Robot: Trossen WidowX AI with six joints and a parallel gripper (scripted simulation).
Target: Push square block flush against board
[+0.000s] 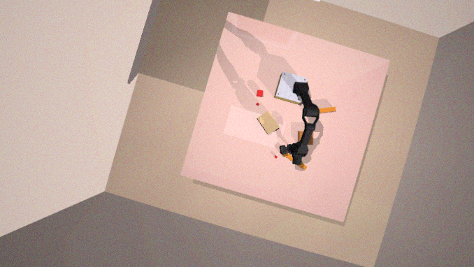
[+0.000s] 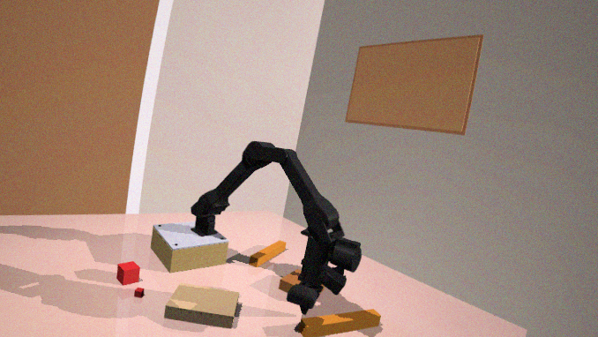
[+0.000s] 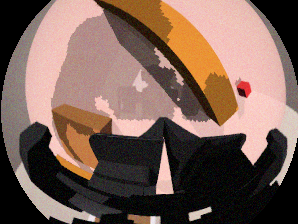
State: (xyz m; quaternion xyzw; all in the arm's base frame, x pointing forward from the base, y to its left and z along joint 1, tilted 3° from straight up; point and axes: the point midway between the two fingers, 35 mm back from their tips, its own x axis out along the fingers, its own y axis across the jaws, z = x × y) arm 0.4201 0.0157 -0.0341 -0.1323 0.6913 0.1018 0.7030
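Now: the square block 8 cm behind my gripper tip, 11 cm to the left of it and 1 cm above it. The rest, counted from my gripper tip: red cube (37 cm behind, 28 cm to the right, 1 cm above); then tan board (16 cm behind, 19 cm to the right, 1 cm above).
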